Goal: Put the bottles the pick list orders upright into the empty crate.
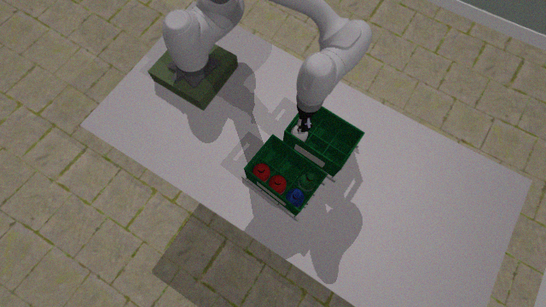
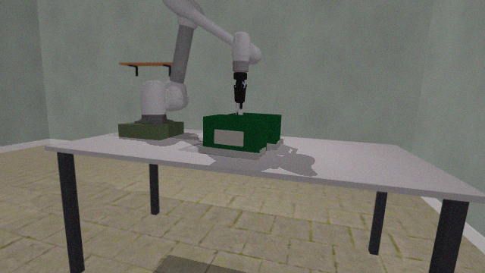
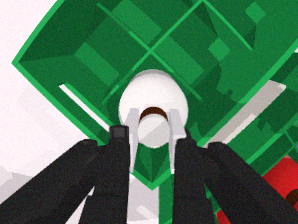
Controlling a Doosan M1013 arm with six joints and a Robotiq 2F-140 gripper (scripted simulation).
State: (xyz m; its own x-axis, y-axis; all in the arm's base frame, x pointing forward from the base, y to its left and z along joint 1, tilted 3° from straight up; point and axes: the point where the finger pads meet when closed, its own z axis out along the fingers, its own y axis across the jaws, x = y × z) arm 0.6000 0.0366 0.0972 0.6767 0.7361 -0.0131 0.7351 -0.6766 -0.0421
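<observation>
Now: hand 80 mm above the white-capped bottle. From my hand the other things lie so: green-capped bottle: 150 mm ahead, 130 mm to the right, 120 mm below; pick list: 210 mm to the left, 200 mm below, 100 mm ahead; blue bottle: 220 mm to the right, 160 mm ahead, 120 mm below.
</observation>
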